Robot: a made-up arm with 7 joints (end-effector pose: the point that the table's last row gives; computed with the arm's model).
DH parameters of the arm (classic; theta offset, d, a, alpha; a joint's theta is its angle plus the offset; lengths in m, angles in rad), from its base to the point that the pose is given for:
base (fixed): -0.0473 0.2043 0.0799 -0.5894
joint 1: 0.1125 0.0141 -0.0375 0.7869
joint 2: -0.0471 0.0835 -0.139 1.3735
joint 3: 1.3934 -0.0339 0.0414 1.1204
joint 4: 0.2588 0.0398 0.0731 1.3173
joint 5: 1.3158 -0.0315 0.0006 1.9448
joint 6: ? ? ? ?
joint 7: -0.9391 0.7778 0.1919 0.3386
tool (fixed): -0.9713 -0.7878 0 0
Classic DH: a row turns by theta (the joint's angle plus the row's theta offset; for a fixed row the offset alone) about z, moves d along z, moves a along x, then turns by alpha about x.
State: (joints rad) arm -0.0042 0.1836 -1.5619 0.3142 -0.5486 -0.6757 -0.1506
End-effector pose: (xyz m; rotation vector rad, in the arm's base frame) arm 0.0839 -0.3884 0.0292 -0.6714 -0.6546 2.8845
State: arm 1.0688 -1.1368 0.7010 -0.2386 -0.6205 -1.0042 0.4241
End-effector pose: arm 0.2232 -0.0535 0.7927 1.7094 -0.4437 -1.1687
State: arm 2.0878 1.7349 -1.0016 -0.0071 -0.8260 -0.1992 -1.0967
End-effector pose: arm -0.2613 0.1186 0.2040 -1.2802 1.2342 0.4496
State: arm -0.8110 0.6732 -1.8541 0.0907 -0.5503 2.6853 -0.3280
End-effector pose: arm -0.3189 0.2866 0.1629 -0.6325 1.5479 0.1487
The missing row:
joint 6: 0.5948 -0.1155 0.0755 1.0166
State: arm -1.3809 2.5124 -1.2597 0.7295 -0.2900 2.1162 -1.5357
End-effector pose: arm 0.1945 0.0562 -0.0708 -0.8722 -0.2614 -1.0586
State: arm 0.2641 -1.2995 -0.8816 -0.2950 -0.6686 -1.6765 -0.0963
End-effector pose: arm -0.2866 -0.1963 0.4634 -0.6474 1.0326 1.7883
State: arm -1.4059 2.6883 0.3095 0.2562 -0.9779 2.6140 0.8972
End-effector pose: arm 0.0959 -0.2606 0.1691 -2.0836 -0.8398 1.4787
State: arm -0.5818 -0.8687 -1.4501 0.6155 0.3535 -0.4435 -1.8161
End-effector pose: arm 0.1541 0.4320 0.2486 0.2986 -1.0419 -0.7113
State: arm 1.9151 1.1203 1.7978 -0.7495 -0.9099 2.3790 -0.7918
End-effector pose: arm 0.1811 0.1839 0.4754 1.0385 0.1262 0.2021
